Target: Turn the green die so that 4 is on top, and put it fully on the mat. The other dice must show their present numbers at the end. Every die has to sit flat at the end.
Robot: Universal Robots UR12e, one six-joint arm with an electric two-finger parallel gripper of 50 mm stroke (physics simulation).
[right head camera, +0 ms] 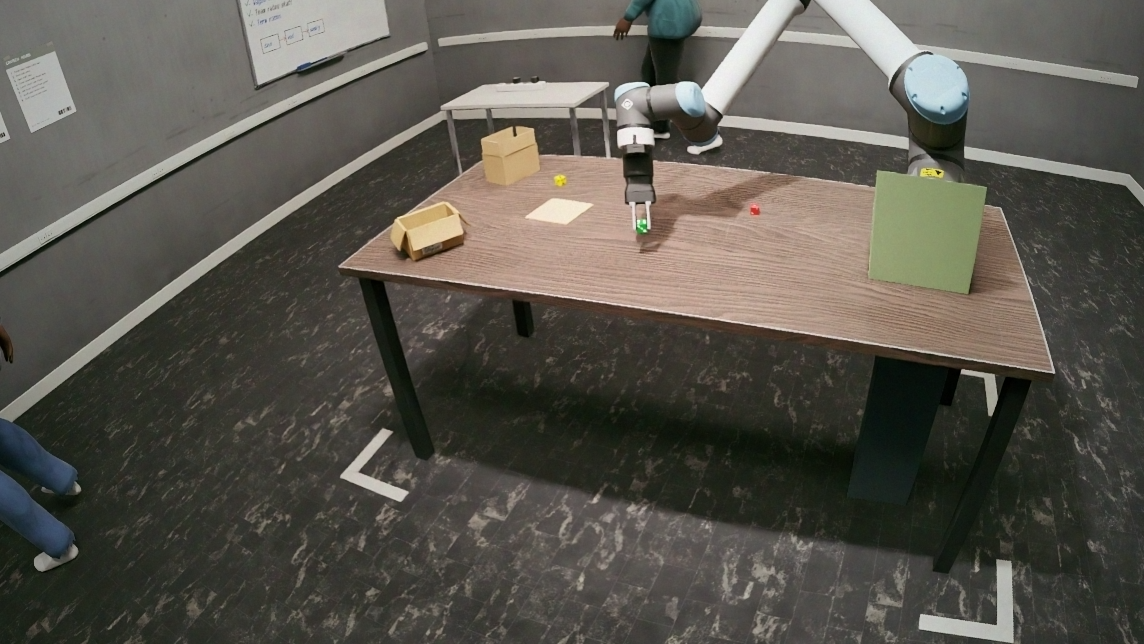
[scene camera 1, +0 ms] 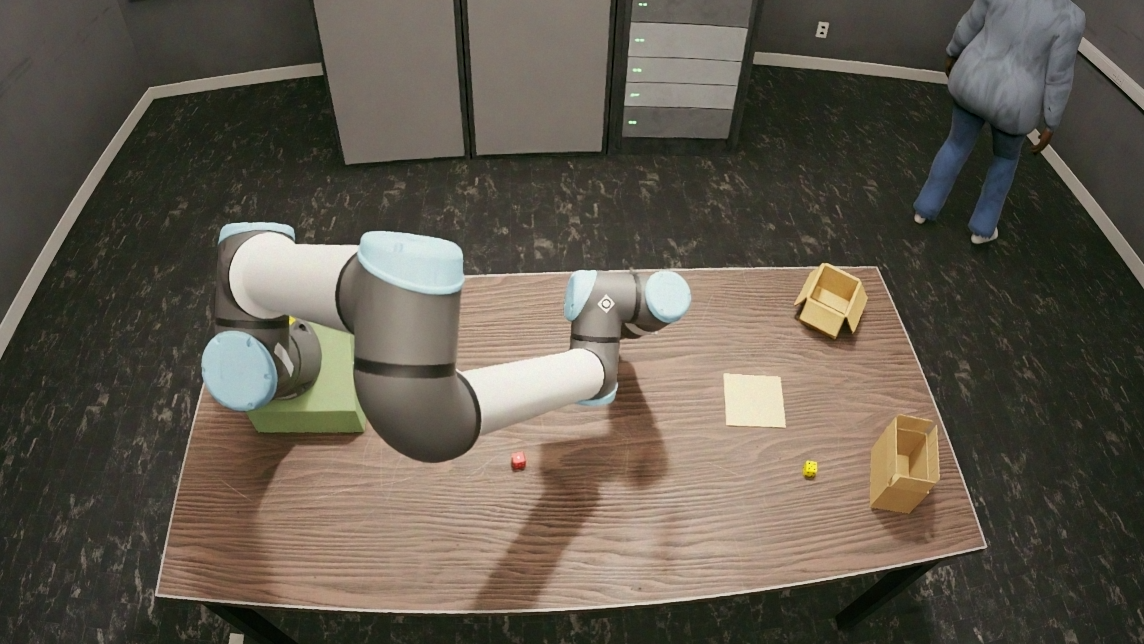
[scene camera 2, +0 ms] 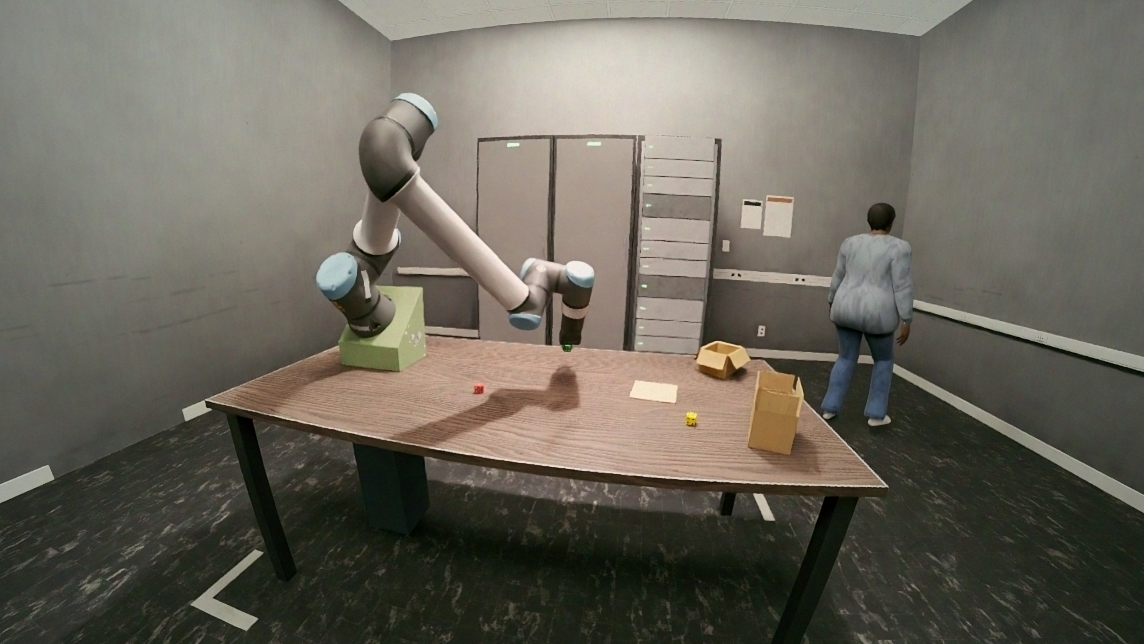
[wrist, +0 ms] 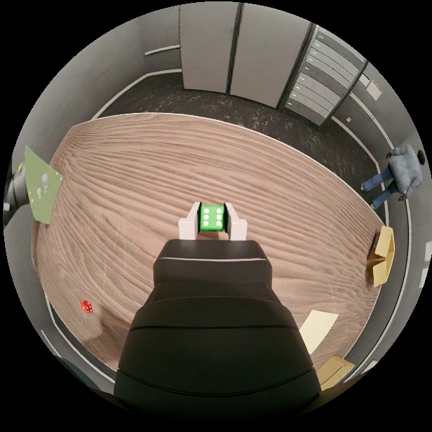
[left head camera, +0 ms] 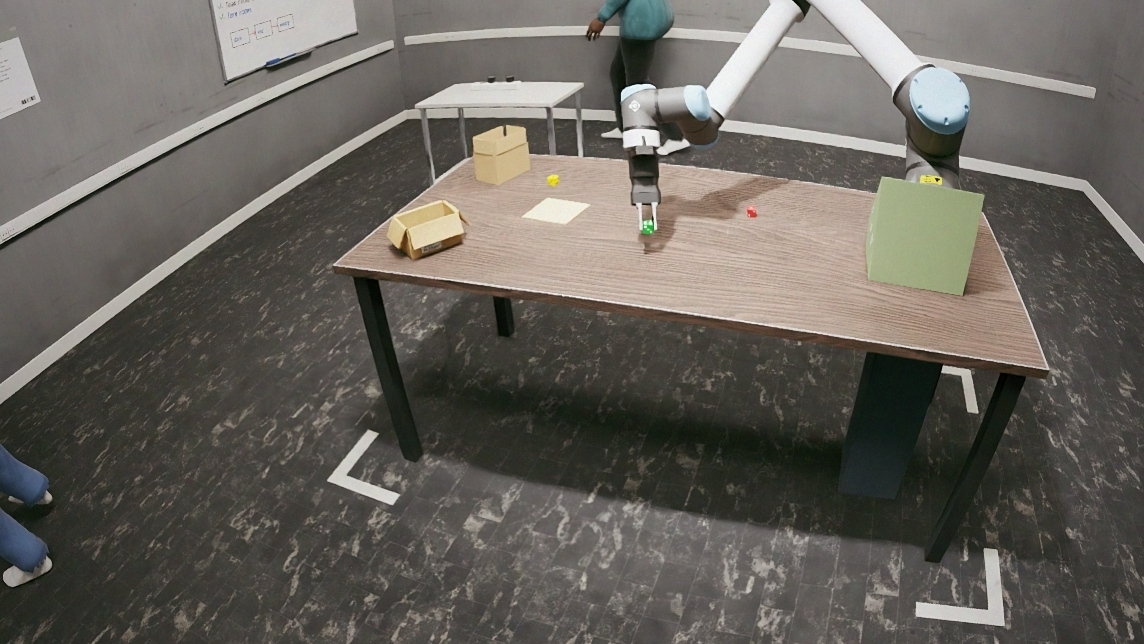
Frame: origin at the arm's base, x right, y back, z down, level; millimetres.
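Seen in the pictures: gripper, fingertip midpoint: (right head camera: pixel 642 229) (scene camera 2: pixel 566 347) (left head camera: pixel 648 230); arm's base, origin of the base link: (right head camera: pixel 935 204) (scene camera 2: pixel 373 316) (left head camera: pixel 932 209).
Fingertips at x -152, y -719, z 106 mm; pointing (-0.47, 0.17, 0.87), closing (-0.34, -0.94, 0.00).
Observation:
Pixels of each thing's top centre, then the offset from my fingertips to it.
- green die, middle of its top: (right head camera: pixel 641 221) (left head camera: pixel 647 222) (scene camera 2: pixel 567 344) dy -3, dx +9, dz -16 mm
- cream mat, middle of its top: (scene camera 1: pixel 754 400) (left head camera: pixel 556 210) (right head camera: pixel 559 210) (scene camera 2: pixel 654 391) dy -320, dx +186, dz +64 mm
- yellow die, middle of its top: (scene camera 1: pixel 811 466) (scene camera 2: pixel 691 414) (left head camera: pixel 553 176) (right head camera: pixel 560 176) dy -411, dx +381, dz +43 mm
- red die, middle of its top: (scene camera 1: pixel 518 457) (right head camera: pixel 754 205) (left head camera: pixel 751 207) (scene camera 2: pixel 479 384) dy +214, dx +315, dz +43 mm
- low open carton, middle of its top: (scene camera 1: pixel 836 289) (left head camera: pixel 424 213) (right head camera: pixel 425 215) (scene camera 2: pixel 723 348) dy -586, dx -72, dz -22 mm
- taller carton, middle of its top: (scene camera 1: pixel 917 447) (scene camera 2: pixel 779 382) (left head camera: pixel 499 132) (right head camera: pixel 507 134) dy -611, dx +430, dz -83 mm
My gripper (left head camera: pixel 647 226) (right head camera: pixel 641 226) (wrist: pixel 212 211) points down, shut on the green die (left head camera: pixel 648 228) (right head camera: pixel 642 227) (scene camera 2: pixel 566 347) (wrist: pixel 212 218), and holds it above the table, with a shadow beneath. The die's face towards the wrist camera shows six pips. The arm hides it in scene camera 1. The cream mat (left head camera: pixel 556 210) (right head camera: pixel 559 210) (scene camera 1: pixel 754 400) (scene camera 2: pixel 654 391) lies flat, apart from the gripper. The yellow die (left head camera: pixel 553 180) (scene camera 1: pixel 810 468) (scene camera 2: pixel 690 418) sits beside the mat. The red die (left head camera: pixel 750 212) (scene camera 1: pixel 518 460) (scene camera 2: pixel 478 388) (wrist: pixel 86 306) sits on the robot-base side.
A low open carton (left head camera: pixel 432 232) (scene camera 1: pixel 830 302) and a taller carton (left head camera: pixel 501 160) (scene camera 1: pixel 888 472) stand at the table end beyond the mat. A green block (left head camera: pixel 924 236) (scene camera 2: pixel 384 352) stands at the robot's base. The upper arm spans over the table near the red die.

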